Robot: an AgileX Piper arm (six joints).
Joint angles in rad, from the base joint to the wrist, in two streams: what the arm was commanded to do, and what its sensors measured. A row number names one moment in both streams.
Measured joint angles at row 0: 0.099 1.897 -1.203 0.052 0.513 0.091
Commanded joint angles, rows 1 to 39: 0.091 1.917 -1.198 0.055 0.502 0.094; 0.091 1.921 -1.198 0.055 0.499 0.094; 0.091 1.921 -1.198 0.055 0.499 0.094; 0.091 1.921 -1.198 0.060 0.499 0.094; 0.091 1.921 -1.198 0.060 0.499 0.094; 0.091 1.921 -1.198 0.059 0.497 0.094; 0.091 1.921 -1.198 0.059 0.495 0.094; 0.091 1.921 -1.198 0.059 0.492 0.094; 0.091 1.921 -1.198 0.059 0.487 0.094; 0.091 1.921 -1.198 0.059 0.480 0.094; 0.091 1.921 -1.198 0.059 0.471 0.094; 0.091 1.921 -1.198 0.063 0.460 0.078; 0.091 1.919 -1.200 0.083 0.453 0.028; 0.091 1.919 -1.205 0.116 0.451 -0.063; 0.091 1.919 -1.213 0.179 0.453 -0.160; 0.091 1.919 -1.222 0.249 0.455 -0.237; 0.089 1.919 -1.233 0.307 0.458 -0.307; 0.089 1.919 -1.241 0.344 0.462 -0.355; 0.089 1.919 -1.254 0.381 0.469 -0.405; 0.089 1.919 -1.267 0.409 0.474 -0.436; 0.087 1.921 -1.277 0.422 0.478 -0.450; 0.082 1.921 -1.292 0.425 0.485 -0.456; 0.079 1.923 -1.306 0.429 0.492 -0.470; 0.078 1.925 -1.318 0.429 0.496 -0.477; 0.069 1.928 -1.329 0.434 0.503 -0.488; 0.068 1.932 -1.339 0.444 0.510 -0.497; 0.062 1.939 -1.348 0.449 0.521 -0.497; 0.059 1.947 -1.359 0.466 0.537 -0.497; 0.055 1.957 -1.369 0.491 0.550 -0.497; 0.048 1.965 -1.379 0.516 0.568 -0.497; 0.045 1.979 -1.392 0.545 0.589 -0.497; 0.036 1.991 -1.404 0.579 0.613 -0.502; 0.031 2.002 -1.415 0.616 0.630 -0.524; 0.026 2.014 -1.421 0.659 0.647 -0.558; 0.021 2.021 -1.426 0.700 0.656 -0.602; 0.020 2.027 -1.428 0.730 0.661 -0.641; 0.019 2.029 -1.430 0.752 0.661 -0.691; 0.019 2.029 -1.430 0.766 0.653 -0.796; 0.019 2.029 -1.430 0.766 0.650 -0.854
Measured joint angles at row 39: 0.029 2.030 -1.422 0.716 0.649 -0.653
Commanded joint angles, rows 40 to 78: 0.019 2.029 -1.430 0.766 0.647 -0.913; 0.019 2.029 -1.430 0.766 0.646 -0.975; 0.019 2.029 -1.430 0.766 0.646 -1.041; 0.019 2.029 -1.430 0.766 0.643 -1.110; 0.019 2.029 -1.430 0.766 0.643 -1.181; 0.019 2.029 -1.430 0.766 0.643 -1.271; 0.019 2.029 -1.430 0.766 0.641 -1.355; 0.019 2.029 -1.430 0.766 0.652 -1.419; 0.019 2.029 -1.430 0.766 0.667 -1.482; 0.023 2.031 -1.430 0.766 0.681 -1.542; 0.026 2.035 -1.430 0.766 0.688 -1.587; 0.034 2.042 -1.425 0.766 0.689 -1.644; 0.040 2.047 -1.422 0.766 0.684 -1.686; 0.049 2.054 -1.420 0.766 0.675 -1.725; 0.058 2.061 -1.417 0.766 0.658 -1.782; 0.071 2.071 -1.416 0.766 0.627 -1.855; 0.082 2.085 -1.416 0.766 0.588 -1.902; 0.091 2.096 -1.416 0.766 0.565 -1.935; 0.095 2.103 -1.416 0.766 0.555 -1.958; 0.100 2.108 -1.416 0.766 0.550 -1.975; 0.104 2.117 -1.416 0.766 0.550 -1.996; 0.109 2.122 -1.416 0.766 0.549 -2.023; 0.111 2.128 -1.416 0.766 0.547 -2.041; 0.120 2.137 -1.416 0.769 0.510 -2.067; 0.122 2.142 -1.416 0.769 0.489 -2.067; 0.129 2.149 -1.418 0.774 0.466 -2.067; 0.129 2.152 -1.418 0.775 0.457 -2.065; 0.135 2.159 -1.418 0.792 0.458 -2.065; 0.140 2.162 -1.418 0.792 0.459 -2.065; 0.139 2.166 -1.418 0.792 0.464 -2.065; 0.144 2.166 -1.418 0.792 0.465 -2.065; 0.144 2.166 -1.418 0.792 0.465 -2.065; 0.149 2.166 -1.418 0.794 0.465 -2.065; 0.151 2.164 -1.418 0.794 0.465 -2.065; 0.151 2.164 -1.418 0.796 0.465 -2.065; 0.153 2.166 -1.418 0.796 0.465 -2.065; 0.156 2.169 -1.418 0.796 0.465 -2.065; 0.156 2.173 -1.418 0.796 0.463 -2.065; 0.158 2.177 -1.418 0.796 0.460 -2.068
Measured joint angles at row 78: 0.150 2.166 -1.423 0.785 0.461 -2.050
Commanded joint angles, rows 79 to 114: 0.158 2.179 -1.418 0.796 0.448 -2.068; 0.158 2.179 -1.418 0.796 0.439 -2.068; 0.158 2.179 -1.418 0.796 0.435 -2.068; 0.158 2.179 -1.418 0.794 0.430 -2.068; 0.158 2.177 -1.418 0.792 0.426 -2.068; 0.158 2.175 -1.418 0.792 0.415 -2.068; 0.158 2.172 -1.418 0.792 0.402 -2.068; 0.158 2.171 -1.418 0.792 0.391 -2.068; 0.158 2.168 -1.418 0.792 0.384 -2.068; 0.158 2.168 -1.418 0.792 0.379 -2.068; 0.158 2.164 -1.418 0.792 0.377 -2.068; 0.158 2.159 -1.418 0.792 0.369 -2.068; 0.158 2.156 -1.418 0.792 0.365 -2.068; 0.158 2.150 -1.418 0.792 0.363 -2.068; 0.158 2.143 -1.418 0.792 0.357 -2.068; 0.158 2.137 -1.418 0.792 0.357 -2.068; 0.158 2.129 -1.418 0.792 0.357 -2.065; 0.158 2.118 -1.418 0.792 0.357 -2.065; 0.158 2.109 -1.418 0.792 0.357 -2.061; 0.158 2.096 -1.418 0.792 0.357 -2.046; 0.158 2.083 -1.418 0.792 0.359 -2.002; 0.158 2.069 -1.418 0.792 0.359 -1.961; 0.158 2.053 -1.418 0.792 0.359 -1.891; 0.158 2.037 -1.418 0.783 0.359 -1.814; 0.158 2.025 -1.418 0.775 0.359 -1.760; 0.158 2.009 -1.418 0.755 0.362 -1.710; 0.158 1.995 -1.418 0.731 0.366 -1.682; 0.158 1.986 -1.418 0.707 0.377 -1.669; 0.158 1.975 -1.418 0.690 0.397 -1.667; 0.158 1.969 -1.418 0.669 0.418 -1.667; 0.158 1.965 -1.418 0.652 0.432 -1.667; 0.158 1.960 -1.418 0.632 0.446 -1.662; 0.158 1.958 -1.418 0.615 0.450 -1.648; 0.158 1.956 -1.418 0.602 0.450 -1.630; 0.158 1.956 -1.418 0.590 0.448 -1.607; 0.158 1.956 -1.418 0.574 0.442 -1.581
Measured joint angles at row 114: 0.159 1.967 -1.423 0.635 0.434 -1.660
